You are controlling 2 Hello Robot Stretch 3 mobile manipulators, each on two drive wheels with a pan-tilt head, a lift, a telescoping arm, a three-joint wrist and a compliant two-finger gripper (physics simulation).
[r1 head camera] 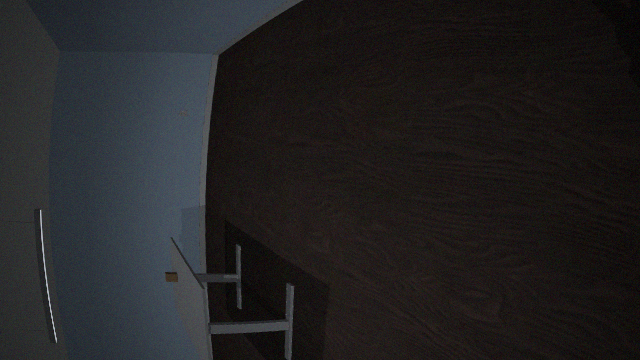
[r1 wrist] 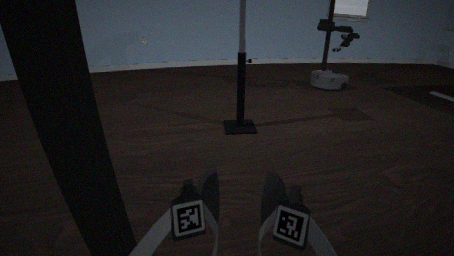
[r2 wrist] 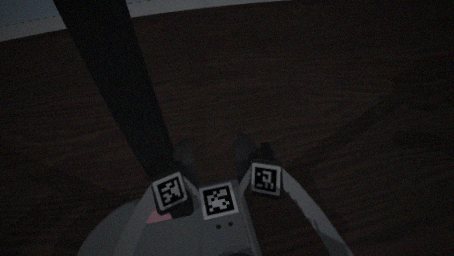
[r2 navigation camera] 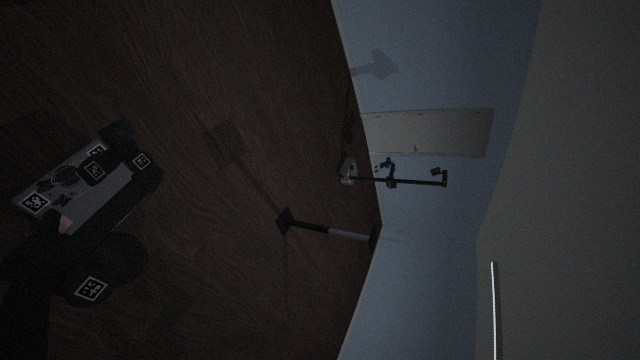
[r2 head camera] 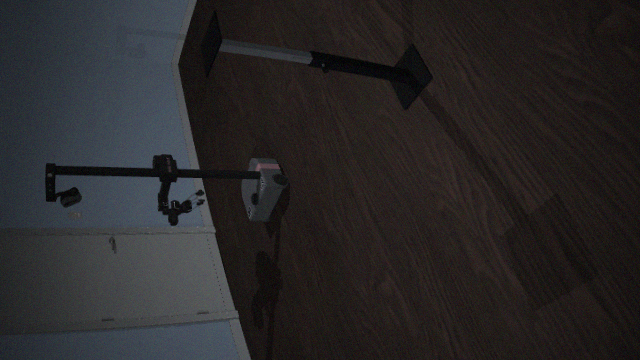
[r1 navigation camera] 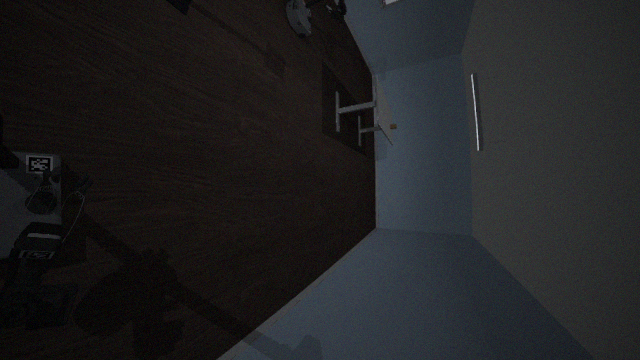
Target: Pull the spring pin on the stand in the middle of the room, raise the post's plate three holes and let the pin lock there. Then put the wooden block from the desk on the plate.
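Note:
The stand's black sleeve (r1 wrist: 241, 90) (r2 head camera: 355, 66) (r2 navigation camera: 310, 226) is upright with a pale post rising from it. Its spring pin (r1 wrist: 249, 60) (r2 head camera: 325, 68) is a small dark knob near the sleeve's top. The dark plate (r2 head camera: 212, 44) (r2 navigation camera: 372, 237) tops the post and bears nothing that I can see. The wooden block (r1 head camera: 171, 277) (r1 navigation camera: 393, 126) sits on the desk (r1 head camera: 192, 305) (r1 navigation camera: 382, 107). The r1 gripper (r1 wrist: 241, 186) is open and empty, with the stand beyond it, apart. The r2 gripper (r2 wrist: 214, 152) is open and empty above its own base; the stand does not show in the r2 wrist view.
The r2 robot (r1 wrist: 329, 80) (r1 navigation camera: 300, 19) stands beyond the stand, seen from r1, to the right in the r1 wrist view. The r1 robot (r2 head camera: 265, 197) (r2 navigation camera: 348, 171) stands near the wall with the door (r2 head camera: 110, 280) (r2 navigation camera: 430, 132). A desk foot (r1 wrist: 442, 96) shows at the right edge.

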